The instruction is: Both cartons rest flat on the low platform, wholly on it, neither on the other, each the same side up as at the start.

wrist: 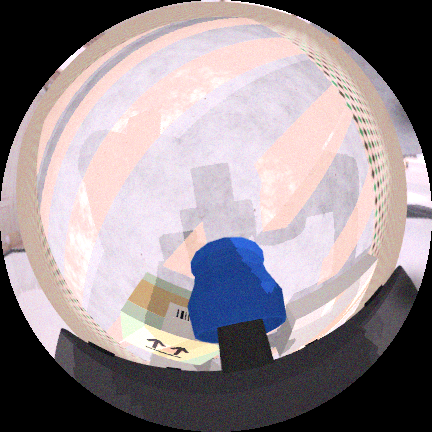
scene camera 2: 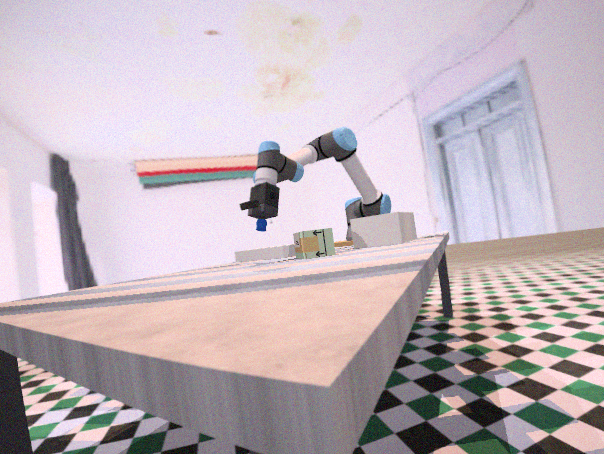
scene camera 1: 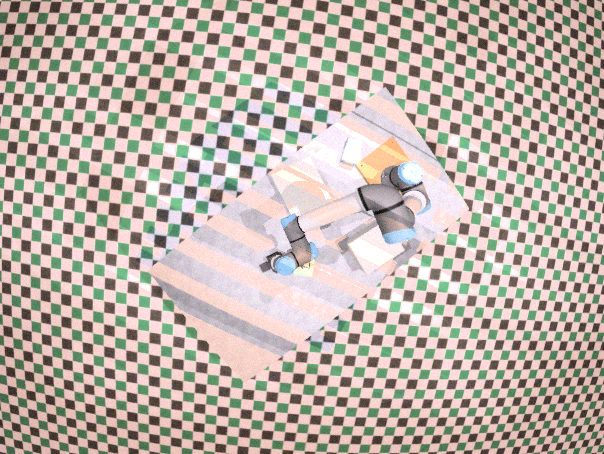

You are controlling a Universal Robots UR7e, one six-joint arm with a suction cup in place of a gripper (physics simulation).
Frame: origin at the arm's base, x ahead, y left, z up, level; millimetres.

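Seen in the pictures: end effector, tool point: point(wrist: 227, 267) point(scene camera 2: 261, 230); arm's base, origin of the base link: point(scene camera 1: 392, 178).
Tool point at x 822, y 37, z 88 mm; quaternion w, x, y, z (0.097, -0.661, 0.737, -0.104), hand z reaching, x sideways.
Note:
Offsets run from my tool point to a thing's top centre.
The green carton @[22 mm down, 132 mm back, 108 mm left] point(scene camera 1: 305, 269) point(scene camera 2: 314, 243) point(wrist: 172, 342) stands on the table, with arrows and tan tape on it, partly hidden by the arm in scene camera 1. The white-blue carton @[29 mm down, 676 mm back, 289 mm right] point(scene camera 1: 352, 150) lies on the table beside the orange plate; it does not show in scene camera 2. The low platform @[64 mm down, 332 mm back, 237 mm right] point(scene camera 1: 302, 194) point(scene camera 2: 265, 253) point(wrist: 332, 288) appears to be the pale grey, low block; no carton is on it. My gripper point(scene camera 2: 261, 229) point(wrist: 227, 252), a blue suction cup, is open, with nothing on it. It hangs above the table, higher than the green carton and to one side of it.
A taller pale grey box @[8 mm up, 516 mm back, 229 mm left] point(scene camera 1: 376, 250) point(scene camera 2: 382, 230) stands near the table's edge, on the other side of the arm from the low platform. The orange plate point(scene camera 1: 382, 159) point(scene camera 2: 343, 244) lies by the arm's base. My forearm point(scene camera 1: 330, 212) passes between the box and the low platform.

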